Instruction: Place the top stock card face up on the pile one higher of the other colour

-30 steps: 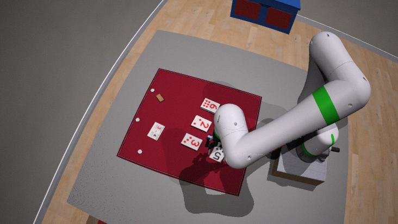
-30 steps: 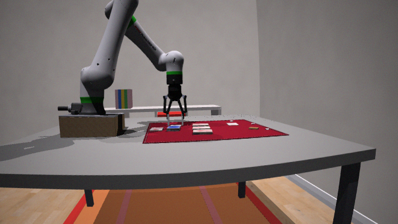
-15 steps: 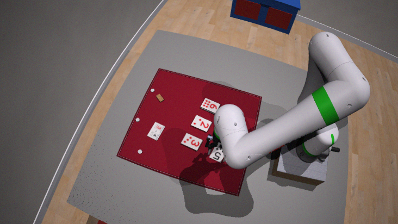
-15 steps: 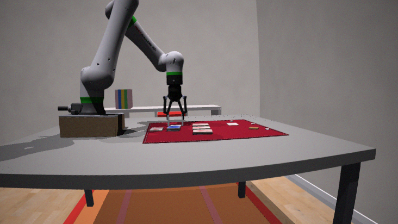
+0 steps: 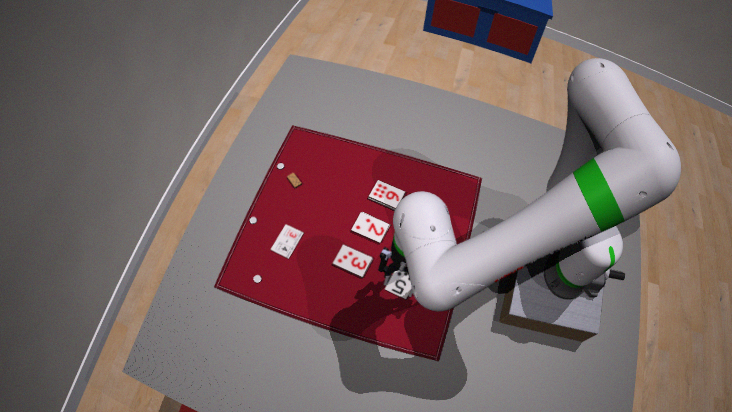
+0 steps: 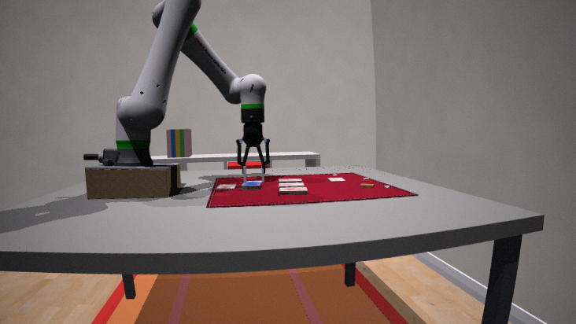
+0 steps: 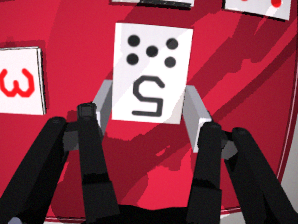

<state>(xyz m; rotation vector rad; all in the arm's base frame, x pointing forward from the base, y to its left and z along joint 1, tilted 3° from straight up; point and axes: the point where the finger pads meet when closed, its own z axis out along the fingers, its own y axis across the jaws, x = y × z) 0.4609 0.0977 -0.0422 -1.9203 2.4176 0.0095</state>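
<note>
The black 5 card lies 2 cm to the right of my hand and 3 cm below it. The rest, counted from my hand: red card cloth (15 cm ahead, 14 cm to the right, 4 cm below); brown block (37 cm ahead, 25 cm to the right, 3 cm below).
</note>
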